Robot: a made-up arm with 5 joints.
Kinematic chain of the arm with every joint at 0, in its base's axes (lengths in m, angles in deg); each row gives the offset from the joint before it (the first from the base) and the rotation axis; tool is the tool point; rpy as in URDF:
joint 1: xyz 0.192 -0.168 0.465 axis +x
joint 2: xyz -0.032 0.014 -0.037 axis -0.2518 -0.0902 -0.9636
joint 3: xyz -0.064 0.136 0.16 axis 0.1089 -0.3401 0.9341
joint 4: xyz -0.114 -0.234 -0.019 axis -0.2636 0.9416 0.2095
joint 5: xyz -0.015 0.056 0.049 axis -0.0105 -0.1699 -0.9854
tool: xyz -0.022 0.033 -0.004 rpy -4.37 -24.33 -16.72
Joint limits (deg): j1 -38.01..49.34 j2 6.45..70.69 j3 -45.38..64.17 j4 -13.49..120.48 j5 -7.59..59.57
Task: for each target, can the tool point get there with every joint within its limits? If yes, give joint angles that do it. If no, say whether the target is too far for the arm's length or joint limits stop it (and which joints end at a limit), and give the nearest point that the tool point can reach.
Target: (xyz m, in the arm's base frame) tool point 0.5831 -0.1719 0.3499
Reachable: no: joint limits stop it (at a limit: joint 1, joint 2, joint 3, joint 4, joint 5) | nearest point 0.1579 -0.2193 0.4889 | short by 0.450 m
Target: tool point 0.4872 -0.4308 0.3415
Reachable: no: joint limits stop it (at a limit: joint 1, joint 2, joint 3, joint 4, joint 5) | nearest point 0.1382 -0.2801 0.4867 | short by 0.407 m
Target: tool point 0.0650 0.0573 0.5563
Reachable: yes | joints -1.94 56.88 -5.03 72.57 8.26
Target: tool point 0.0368 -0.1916 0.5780
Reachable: yes | joints 29.47 18.08 22.17 36.28 51.10
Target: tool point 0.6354 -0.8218 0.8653
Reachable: no: too far | nearest point 0.1558 -0.2736 0.5297 | short by 0.802 m
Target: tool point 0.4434 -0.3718 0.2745
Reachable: no: joint limits stop it (at a limit: joint 1, joint 2, joint 3, joint 4, joint 5) | nearest point 0.1382 -0.2801 0.4867 | short by 0.383 m
